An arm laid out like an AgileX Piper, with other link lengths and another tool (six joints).
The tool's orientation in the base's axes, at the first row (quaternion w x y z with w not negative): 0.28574 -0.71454 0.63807 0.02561
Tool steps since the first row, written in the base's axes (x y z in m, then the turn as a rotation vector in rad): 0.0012 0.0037 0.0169 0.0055 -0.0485 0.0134; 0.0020 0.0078 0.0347 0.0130 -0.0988 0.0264; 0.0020 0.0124 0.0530 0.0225 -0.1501 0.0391; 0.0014 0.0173 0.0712 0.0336 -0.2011 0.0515; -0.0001 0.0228 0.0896 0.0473 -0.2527 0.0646; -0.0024 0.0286 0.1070 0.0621 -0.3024 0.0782
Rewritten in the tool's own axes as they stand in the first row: -0.0099 -0.0075 -0.0121 0.0392 -0.0090 -0.0308; -0.0206 -0.0151 -0.0249 0.0804 -0.0197 -0.0614; -0.0320 -0.0220 -0.0382 0.1231 -0.0322 -0.0915; -0.0438 -0.0284 -0.0514 0.1660 -0.0460 -0.1207; -0.0564 -0.0341 -0.0648 0.2095 -0.0624 -0.1499; -0.0690 -0.0386 -0.0776 0.2514 -0.0801 -0.1783
